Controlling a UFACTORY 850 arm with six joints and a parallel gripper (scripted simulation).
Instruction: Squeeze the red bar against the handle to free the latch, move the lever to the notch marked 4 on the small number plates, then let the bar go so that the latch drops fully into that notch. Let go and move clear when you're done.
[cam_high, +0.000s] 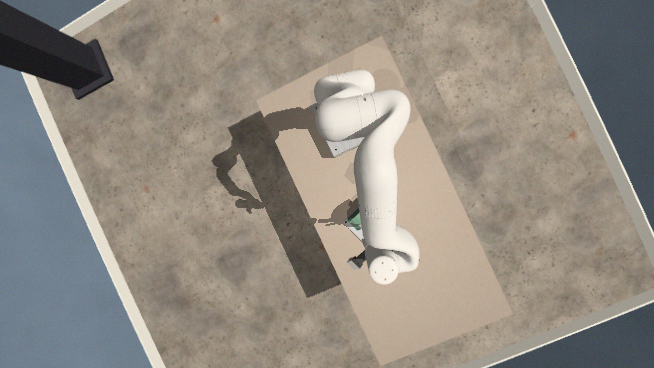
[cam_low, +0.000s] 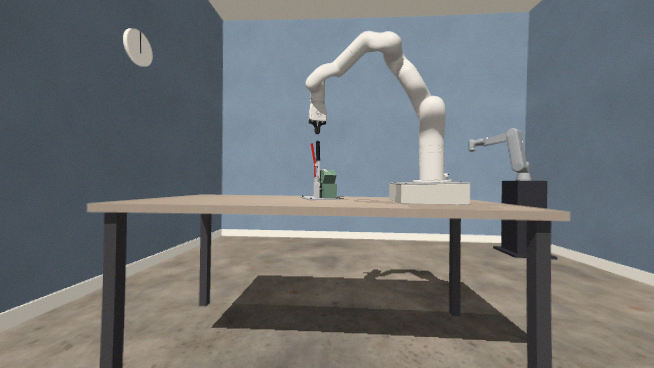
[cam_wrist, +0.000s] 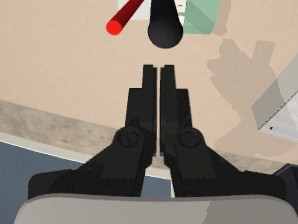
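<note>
The red bar is 20 cm below my hand, 2 cm to the left of it and 1 cm ahead of it.
</note>
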